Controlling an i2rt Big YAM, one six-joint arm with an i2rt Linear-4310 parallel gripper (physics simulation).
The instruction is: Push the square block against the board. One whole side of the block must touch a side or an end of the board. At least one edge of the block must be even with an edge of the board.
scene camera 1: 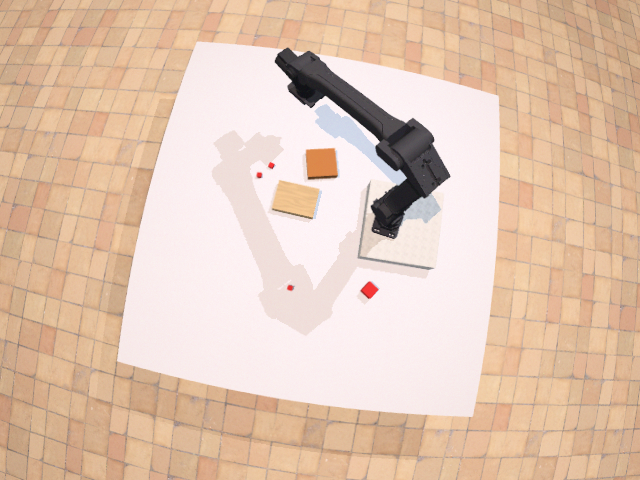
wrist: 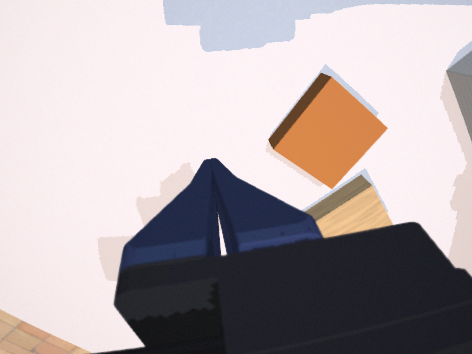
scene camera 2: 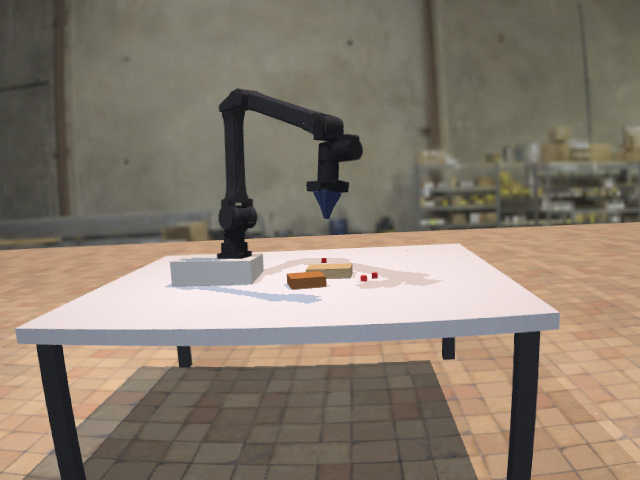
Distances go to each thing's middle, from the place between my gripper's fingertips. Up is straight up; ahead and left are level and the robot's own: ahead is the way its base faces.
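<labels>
With the orange square block [scene camera 1: 321, 163] as the reference, my hand is 12 cm to the right of it, 9 cm past it and 19 cm above it. As for the light wooden board [scene camera 1: 290, 198], that is 27 cm to the left of my hand, 5 cm behind it and 19 cm below it.
</labels>
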